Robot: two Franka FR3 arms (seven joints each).
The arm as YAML. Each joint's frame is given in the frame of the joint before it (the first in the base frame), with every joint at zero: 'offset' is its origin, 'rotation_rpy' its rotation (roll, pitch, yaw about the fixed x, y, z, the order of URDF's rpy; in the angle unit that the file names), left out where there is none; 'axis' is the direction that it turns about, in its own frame. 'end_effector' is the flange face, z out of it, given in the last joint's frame.
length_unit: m
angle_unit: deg
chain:
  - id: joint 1
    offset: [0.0, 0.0, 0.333]
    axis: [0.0, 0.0, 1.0]
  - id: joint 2
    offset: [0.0, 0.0, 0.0]
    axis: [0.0, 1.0, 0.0]
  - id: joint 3
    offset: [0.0, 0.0, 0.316]
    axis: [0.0, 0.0, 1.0]
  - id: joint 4
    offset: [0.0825, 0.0, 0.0]
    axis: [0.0, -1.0, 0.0]
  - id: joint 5
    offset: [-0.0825, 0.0, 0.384]
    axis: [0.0, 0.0, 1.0]
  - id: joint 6
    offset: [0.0, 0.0, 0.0]
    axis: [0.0, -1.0, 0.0]
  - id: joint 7
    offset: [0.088, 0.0, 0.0]
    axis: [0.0, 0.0, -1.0]
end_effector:
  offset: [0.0, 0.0, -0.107]
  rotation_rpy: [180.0, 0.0, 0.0]
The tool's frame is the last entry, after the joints.
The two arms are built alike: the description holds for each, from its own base.
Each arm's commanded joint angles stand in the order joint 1, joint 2, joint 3, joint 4, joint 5, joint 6, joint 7.
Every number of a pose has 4 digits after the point.
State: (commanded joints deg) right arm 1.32 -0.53 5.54 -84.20 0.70 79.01 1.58; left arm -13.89 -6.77 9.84 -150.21 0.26 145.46 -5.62
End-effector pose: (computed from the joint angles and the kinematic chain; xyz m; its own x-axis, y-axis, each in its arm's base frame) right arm 0.5272 0.0652 0.6603 0.9922 0.0939 -0.0816 0.0934 -0.9956 -0.0090; left arm 0.4301 -0.0318 0.2927 0.9992 0.0232 0.0317 0.0225 -0.9995 0.0207
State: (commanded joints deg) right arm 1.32 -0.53 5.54 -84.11 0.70 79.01 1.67; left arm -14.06 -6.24 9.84 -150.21 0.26 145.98 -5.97
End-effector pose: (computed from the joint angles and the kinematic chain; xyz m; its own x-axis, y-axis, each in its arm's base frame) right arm 0.5271 0.0652 0.6610 0.9925 0.0923 -0.0800 0.0919 -0.9957 -0.0089; left arm 0.4306 -0.0331 0.2896 0.9991 0.0264 0.0317 0.0258 -0.9995 0.0193
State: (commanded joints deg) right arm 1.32 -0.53 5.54 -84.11 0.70 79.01 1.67; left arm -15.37 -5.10 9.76 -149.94 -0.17 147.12 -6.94
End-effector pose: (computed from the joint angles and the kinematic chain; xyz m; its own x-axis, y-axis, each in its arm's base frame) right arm 0.5271 0.0652 0.6610 0.9925 0.0923 -0.0800 0.0919 -0.9957 -0.0089; left arm 0.4326 -0.0435 0.2847 0.9990 0.0257 0.0361 0.0249 -0.9995 0.0213
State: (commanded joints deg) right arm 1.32 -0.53 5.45 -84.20 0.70 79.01 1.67; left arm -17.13 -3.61 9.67 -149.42 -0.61 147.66 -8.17
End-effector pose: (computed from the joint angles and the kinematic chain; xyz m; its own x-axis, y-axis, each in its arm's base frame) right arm 0.5273 0.0644 0.6603 0.9925 0.0907 -0.0816 0.0903 -0.9959 -0.0089; left arm 0.4340 -0.0574 0.2778 0.9994 0.0214 0.0286 0.0208 -0.9996 0.0208
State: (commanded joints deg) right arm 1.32 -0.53 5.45 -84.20 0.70 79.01 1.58; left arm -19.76 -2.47 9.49 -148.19 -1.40 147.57 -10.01
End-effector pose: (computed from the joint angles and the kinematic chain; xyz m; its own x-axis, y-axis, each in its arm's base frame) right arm 0.5273 0.0644 0.6603 0.9924 0.0923 -0.0816 0.0919 -0.9957 -0.0090; left arm 0.4375 -0.0793 0.2771 0.9995 0.0162 0.0273 0.0155 -0.9995 0.0260
